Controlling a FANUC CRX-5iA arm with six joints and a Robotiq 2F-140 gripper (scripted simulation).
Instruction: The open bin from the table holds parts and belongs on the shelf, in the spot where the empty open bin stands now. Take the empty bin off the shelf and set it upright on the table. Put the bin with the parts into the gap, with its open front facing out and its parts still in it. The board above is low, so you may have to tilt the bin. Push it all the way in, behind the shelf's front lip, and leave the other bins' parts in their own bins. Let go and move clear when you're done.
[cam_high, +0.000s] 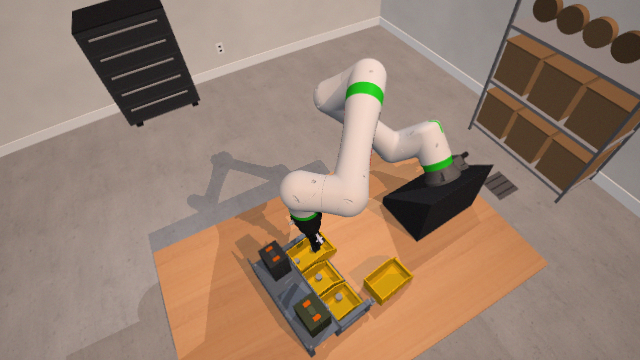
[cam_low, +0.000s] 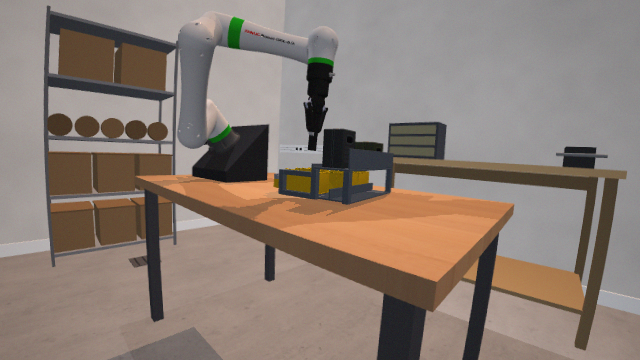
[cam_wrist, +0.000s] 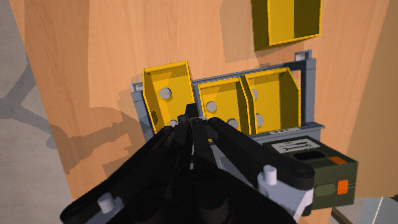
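Now: hand 30 mm past the grey round part, 70 mm to the left of it and 170 mm above it. The rest, counted from my hand: grey shelf (80 mm ahead, 70 mm to the left, 120 mm below).
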